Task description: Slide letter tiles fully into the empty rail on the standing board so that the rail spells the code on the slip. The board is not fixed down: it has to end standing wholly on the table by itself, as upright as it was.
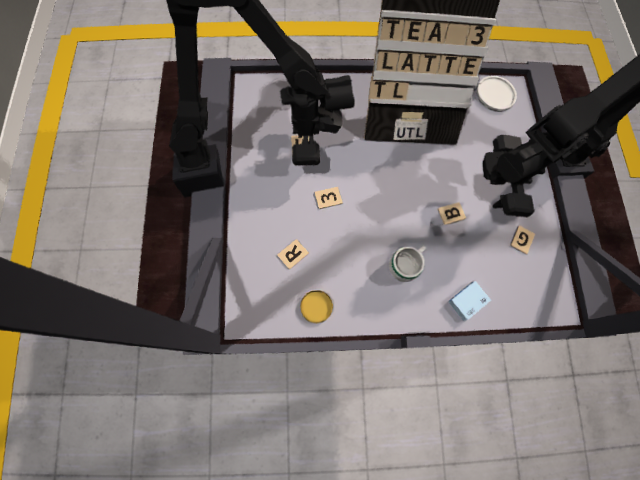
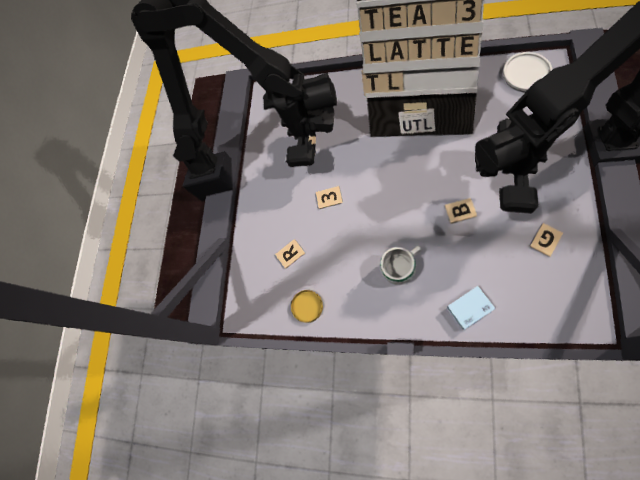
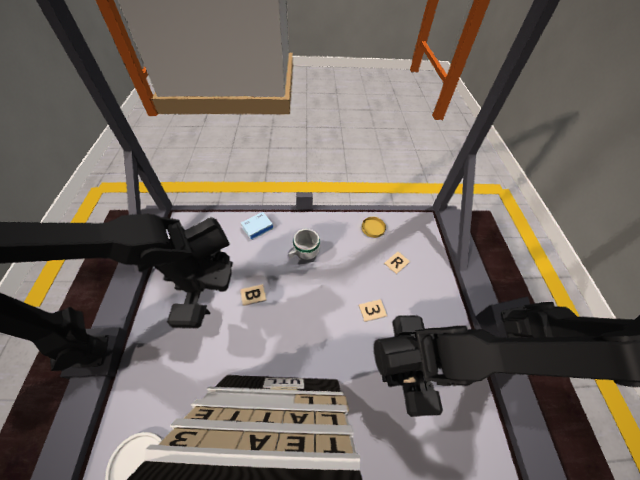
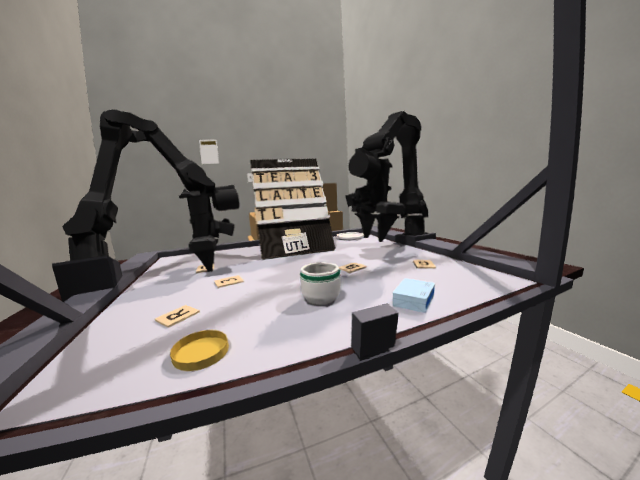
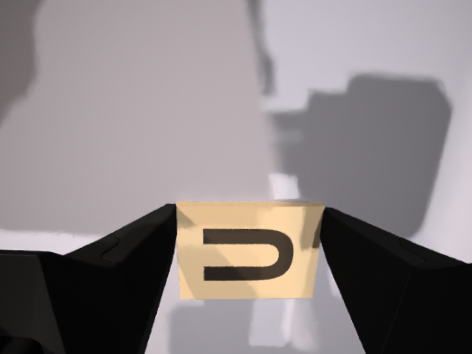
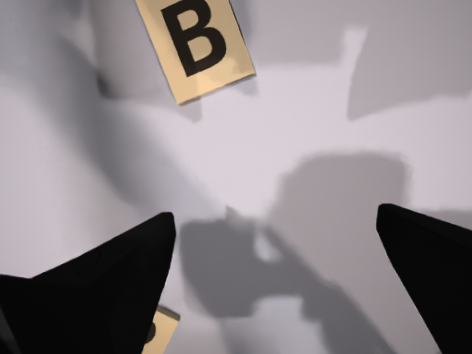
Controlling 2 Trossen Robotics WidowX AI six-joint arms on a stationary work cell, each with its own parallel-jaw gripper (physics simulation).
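Seen in the pictures: left gripper, fingertip midpoint: [image 1: 306, 146] [image 2: 313, 146] [image 4: 211, 268] [image 5: 249, 216]; right gripper, fingertip midpoint: [image 1: 491, 192] [image 2: 502, 185] [image 3: 212, 297] [image 4: 372, 239] [image 6: 275, 219]; left arm's base, origin of the base link: [image 1: 194, 161] [image 2: 204, 168] [image 3: 516, 323]; right arm's base, origin of the base link: [image 1: 571, 155] [image 2: 618, 137] [image 3: 90, 351] [image 4: 415, 234].
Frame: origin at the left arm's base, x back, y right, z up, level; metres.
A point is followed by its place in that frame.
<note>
The board [image 1: 377, 124] @[x -0.446, y -0.028, z -0.027 m] [image 2: 385, 121] @[x -0.457, y -0.023, z -0.032 m] [image 4: 268, 242] @[x -0.445, y -0.030, z -0.025 m] stands at the back of the table, leaning slightly back. Its slip [image 1: 410, 129] @[x -0.527, y -0.004, z -0.035 m] [image 4: 295, 243] @[x -0.526, y -0.003, z -0.037 m] reads UTL. The lowest rail [image 1: 439, 95] @[x -0.586, y -0.033, z 0.050 m] [image 2: 439, 81] @[x -0.585, y -0.033, z 0.052 m] has tiles T [image 1: 381, 89] @[x -0.450, y -0.065, z 0.060 m] and L [image 1: 398, 90] @[x -0.489, y -0.056, z 0.060 m] side by side at its left end; the rest is bare. My left gripper [image 1: 305, 145] @[x -0.268, y -0.028, z -0.073 m] [image 4: 207, 266] @[x -0.268, y -0.028, z -0.073 m] [image 5: 249, 216] @[x -0.268, y -0.028, z -0.073 m] points down left of the board, shut on the U tile [image 5: 240, 217] @[x -0.270, y -0.032, z -0.068 m] [image 1: 295, 139] @[x -0.243, y -0.050, z -0.068 m] by its two opposite edges, at table level. My right gripper [image 1: 509, 201] [image 4: 374, 238] @[x -0.662, y 0.206, z -0.014 m] [image 6: 275, 219] @[x -0.662, y 0.206, z -0.014 m] is open and empty, above the table at the right.
Tiles 3 [image 1: 328, 197] @[x -0.290, y 0.122, z -0.068 m], R [image 1: 292, 253] @[x -0.178, y 0.241, z -0.068 m], B [image 1: 452, 213] @[x -0.576, y 0.222, z -0.068 m] [image 6: 200, 82] @[x -0.599, y 0.226, z -0.068 m] and G [image 1: 523, 239] @[x -0.731, y 0.322, z -0.069 m] lie flat. A mug [image 1: 407, 263] @[x -0.431, y 0.319, z -0.066 m], a yellow dish [image 1: 316, 306] @[x -0.206, y 0.370, z -0.073 m] and a light blue box [image 1: 469, 300] @[x -0.540, y 0.434, z -0.048 m] are at the front. A white plate [image 1: 496, 93] @[x -0.815, y -0.091, z -0.065 m] lies right of the board.
</note>
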